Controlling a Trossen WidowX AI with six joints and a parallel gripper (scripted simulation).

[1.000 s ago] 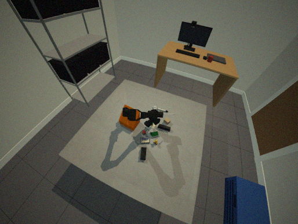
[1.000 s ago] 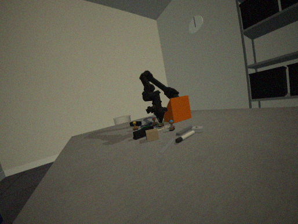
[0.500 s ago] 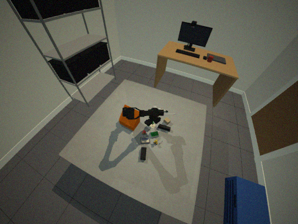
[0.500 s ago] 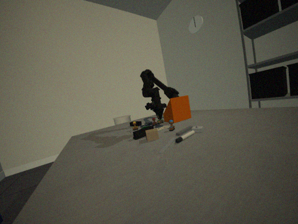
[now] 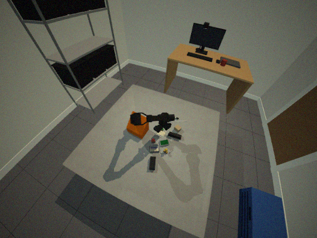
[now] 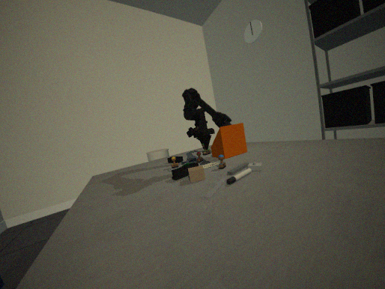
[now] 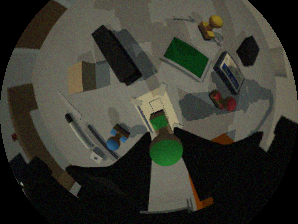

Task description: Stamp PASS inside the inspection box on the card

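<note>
The black block is 150 mm ahead of my gripper tip, 10 mm to the left of it and 70 mm below it. Round my gripper tip: green-knobbed pass stamp 10 mm below; blue-knobbed stamp 100 mm to the left, 70 mm below; cream card 10 mm behind, 10 mm to the left, 90 mm below.
</note>
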